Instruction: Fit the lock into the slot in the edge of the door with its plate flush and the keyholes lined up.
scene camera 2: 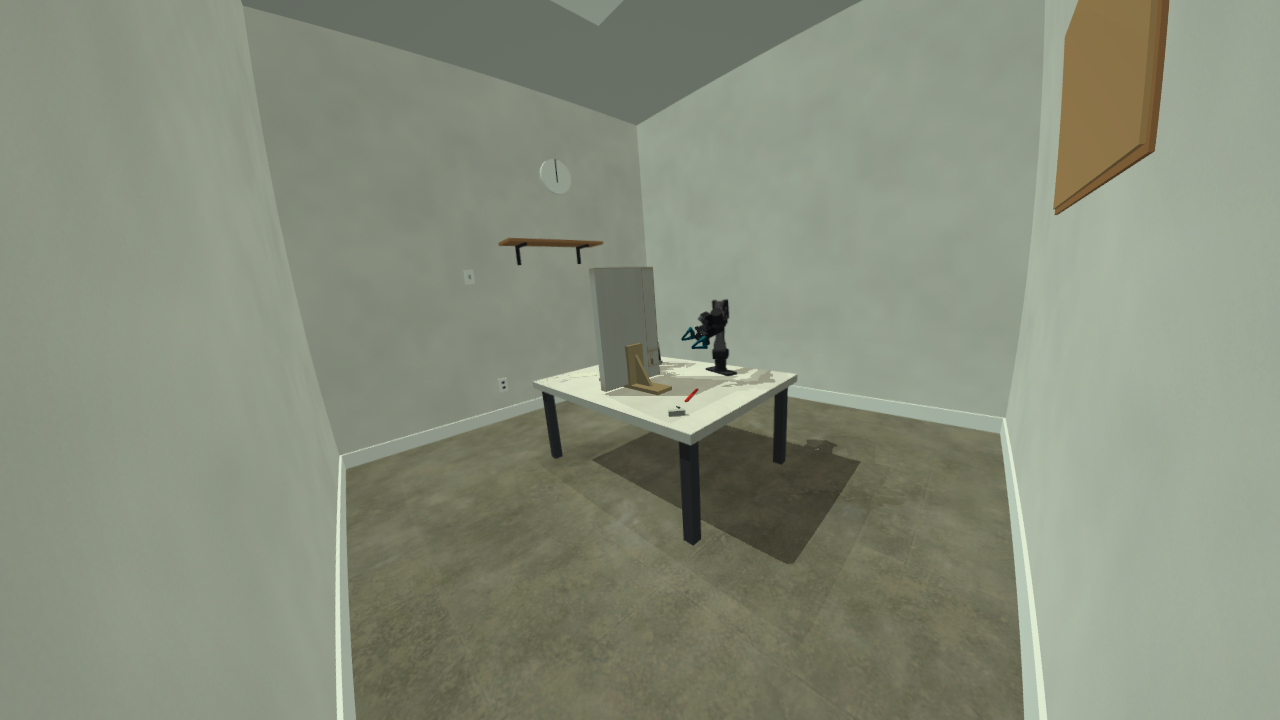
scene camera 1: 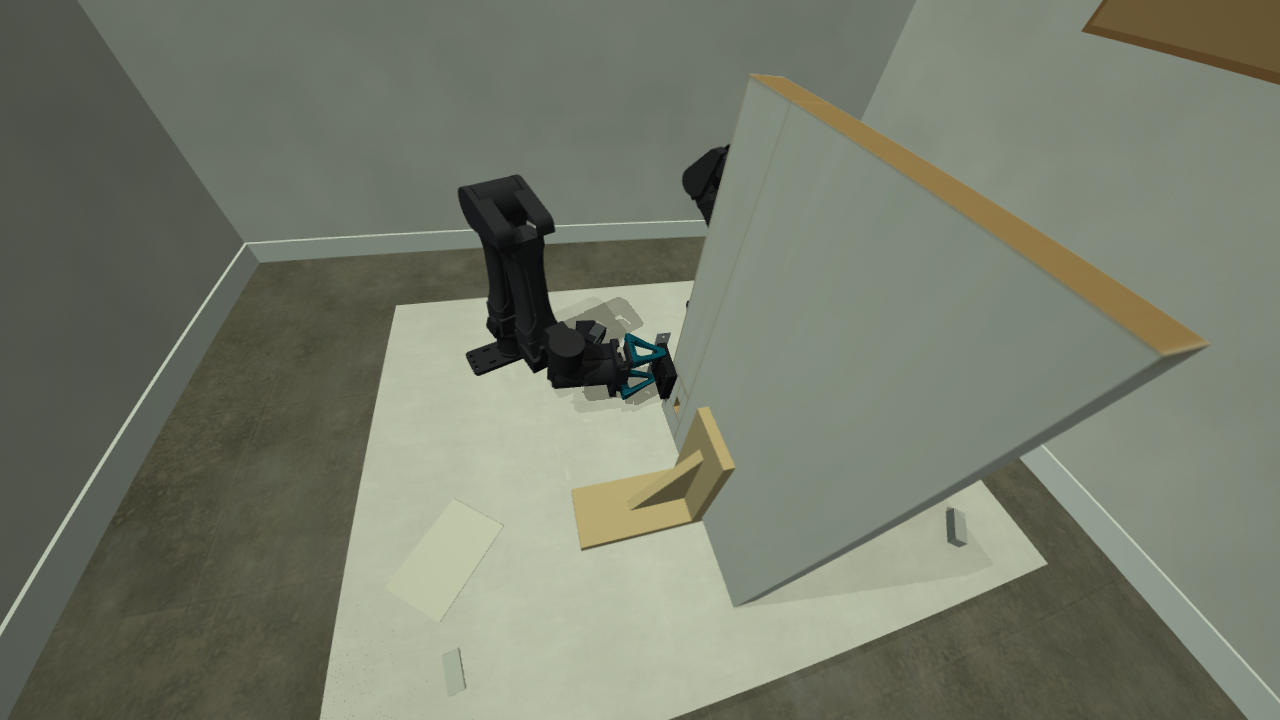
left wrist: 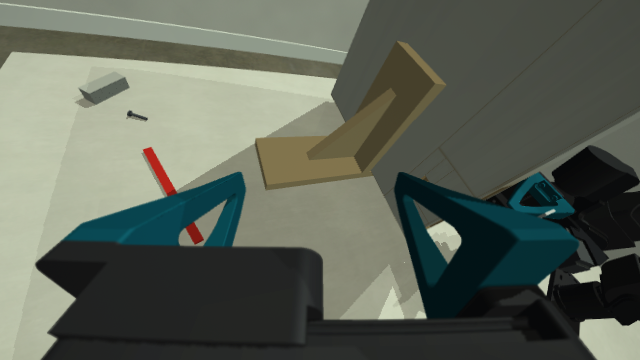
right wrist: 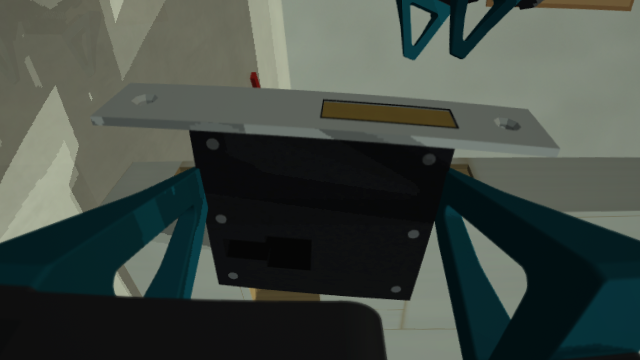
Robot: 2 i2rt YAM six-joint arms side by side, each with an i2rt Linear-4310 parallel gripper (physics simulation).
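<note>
My right gripper (scene camera 1: pixel 659 364) (right wrist: pixel 319 181) is shut on the lock (scene camera 1: pixel 665 376) (right wrist: pixel 320 200), with one finger at each side of its black body. The lock's grey plate (right wrist: pixel 250 107) with the brass latch faces the top of the right wrist view. The lock is outside the slot, close beside the edge of the upright grey door (scene camera 1: pixel 895 313) (scene camera 2: pixel 617 313) (left wrist: pixel 475 90). Wooden ends of the slot show behind the lock; its body hides the middle. A wood-coloured keyhole (scene camera 1: pixel 677 405) (right wrist: pixel 285 296) shows in the door. My left gripper (scene camera 2: pixel 689 341) (left wrist: pixel 319 180) (right wrist: pixel 429 57) is open, empty and raised above the table.
A wooden bracket (scene camera 1: pixel 617 505) (scene camera 2: pixel 648 388) (left wrist: pixel 295 160) stands against the door. A red bar (scene camera 2: pixel 691 394) (left wrist: pixel 160 172), a grey block (scene camera 2: pixel 676 412) (left wrist: pixel 107 87) and a dark screw (left wrist: pixel 137 116) lie on the table (scene camera 2: pixel 716 407).
</note>
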